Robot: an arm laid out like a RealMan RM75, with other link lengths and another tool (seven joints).
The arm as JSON. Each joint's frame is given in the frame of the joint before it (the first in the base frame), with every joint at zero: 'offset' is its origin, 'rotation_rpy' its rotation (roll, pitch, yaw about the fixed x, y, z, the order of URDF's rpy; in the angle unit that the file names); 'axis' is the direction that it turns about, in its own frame. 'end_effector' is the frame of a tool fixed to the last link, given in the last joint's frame.
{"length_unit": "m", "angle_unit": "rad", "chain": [
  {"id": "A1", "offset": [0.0, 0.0, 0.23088], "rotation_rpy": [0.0, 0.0, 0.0], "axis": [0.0, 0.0, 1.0]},
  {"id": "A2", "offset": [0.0, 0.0, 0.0], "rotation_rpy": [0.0, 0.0, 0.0], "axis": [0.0, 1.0, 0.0]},
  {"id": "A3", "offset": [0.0, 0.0, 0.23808], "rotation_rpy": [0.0, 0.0, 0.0], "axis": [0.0, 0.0, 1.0]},
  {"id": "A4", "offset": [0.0, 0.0, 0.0], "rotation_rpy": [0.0, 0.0, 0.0], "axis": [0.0, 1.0, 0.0]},
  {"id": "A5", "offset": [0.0, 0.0, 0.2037], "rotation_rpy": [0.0, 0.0, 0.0], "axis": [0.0, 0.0, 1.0]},
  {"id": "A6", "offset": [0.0, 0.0, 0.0], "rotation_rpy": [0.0, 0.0, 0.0], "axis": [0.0, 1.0, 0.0]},
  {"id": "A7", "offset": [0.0, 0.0, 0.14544], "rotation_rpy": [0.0, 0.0, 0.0], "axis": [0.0, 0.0, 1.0]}
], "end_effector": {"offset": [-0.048, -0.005, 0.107], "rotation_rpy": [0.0, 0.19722, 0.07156]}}
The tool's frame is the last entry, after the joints.
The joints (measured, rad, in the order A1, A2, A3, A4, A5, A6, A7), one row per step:
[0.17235 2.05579 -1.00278 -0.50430 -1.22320 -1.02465 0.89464]
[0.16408 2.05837 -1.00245 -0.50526 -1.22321 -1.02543 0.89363]
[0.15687 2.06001 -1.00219 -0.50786 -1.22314 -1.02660 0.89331]
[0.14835 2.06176 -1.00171 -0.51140 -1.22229 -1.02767 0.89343]
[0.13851 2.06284 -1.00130 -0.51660 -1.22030 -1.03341 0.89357]
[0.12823 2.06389 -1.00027 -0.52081 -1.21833 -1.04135 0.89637]
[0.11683 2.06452 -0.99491 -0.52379 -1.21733 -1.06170 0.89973]
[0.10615 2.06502 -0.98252 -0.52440 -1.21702 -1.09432 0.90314]
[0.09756 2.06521 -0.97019 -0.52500 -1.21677 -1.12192 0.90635]
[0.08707 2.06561 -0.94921 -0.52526 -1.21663 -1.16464 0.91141]
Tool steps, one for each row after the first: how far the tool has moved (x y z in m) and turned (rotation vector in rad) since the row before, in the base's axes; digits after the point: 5 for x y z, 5 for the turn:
[0.00217 -0.00271 -0.00073 0.00025 0.00166 -0.00653]
[0.00157 -0.00208 0.00001 0.00111 0.00078 -0.00424]
[0.00190 -0.00229 0.00043 0.00237 0.00121 -0.00541]
[0.00104 -0.00260 0.00123 0.00351 0.00265 -0.00165]
[0.00102 -0.00294 0.00125 0.00318 0.00648 -0.00253]
[-0.00066 -0.00397 0.00209 0.00407 0.01304 0.00406]
[-0.00246 -0.00447 0.00348 0.00723 0.02012 0.01057]
[-0.00193 -0.00360 0.00367 0.00795 0.01688 0.00859]
[-0.00360 -0.00484 0.00614 0.01374 0.02605 0.01507]

